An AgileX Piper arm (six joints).
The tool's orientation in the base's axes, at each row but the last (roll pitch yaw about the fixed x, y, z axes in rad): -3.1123, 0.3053, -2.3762; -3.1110, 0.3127, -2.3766; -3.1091, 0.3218, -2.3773; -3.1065, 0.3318, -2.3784; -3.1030, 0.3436, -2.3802; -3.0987, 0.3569, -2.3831; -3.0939, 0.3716, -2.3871; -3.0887, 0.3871, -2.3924; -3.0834, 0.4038, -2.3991; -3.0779, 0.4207, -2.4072; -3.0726, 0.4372, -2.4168
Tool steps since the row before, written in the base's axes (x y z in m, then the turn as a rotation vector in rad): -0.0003, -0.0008, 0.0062, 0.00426, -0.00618, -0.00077; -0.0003, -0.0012, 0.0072, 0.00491, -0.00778, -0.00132; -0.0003, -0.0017, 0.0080, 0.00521, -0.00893, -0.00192; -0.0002, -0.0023, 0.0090, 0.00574, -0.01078, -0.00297; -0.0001, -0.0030, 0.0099, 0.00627, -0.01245, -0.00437; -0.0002, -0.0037, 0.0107, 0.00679, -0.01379, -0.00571; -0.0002, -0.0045, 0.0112, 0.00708, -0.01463, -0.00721; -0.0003, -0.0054, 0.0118, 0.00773, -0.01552, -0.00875; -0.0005, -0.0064, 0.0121, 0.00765, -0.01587, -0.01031; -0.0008, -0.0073, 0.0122, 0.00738, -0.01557, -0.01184; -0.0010, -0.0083, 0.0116, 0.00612, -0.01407, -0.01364
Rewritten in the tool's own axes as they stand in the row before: -0.0011, -0.0005, -0.0061, 0.00139, -0.00739, 0.00059; -0.0012, -0.0009, -0.0071, 0.00216, -0.00899, 0.00096; -0.0012, -0.0013, -0.0080, 0.00290, -0.01001, 0.00138; -0.0013, -0.0018, -0.0090, 0.00409, -0.01169, 0.00214; -0.0013, -0.0025, -0.0100, 0.00529, -0.01322, 0.00326; -0.0012, -0.0030, -0.0108, 0.00626, -0.01451, 0.00438; -0.0011, -0.0037, -0.0114, 0.00715, -0.01526, 0.00569; -0.0008, -0.0044, -0.0122, 0.00785, -0.01628, 0.00712; -0.0004, -0.0051, -0.0127, 0.00874, -0.01640, 0.00845; 0.0000, -0.0057, -0.0130, 0.00936, -0.01591, 0.00982; 0.0008, -0.0064, -0.0127, 0.01008, -0.01384, 0.01133
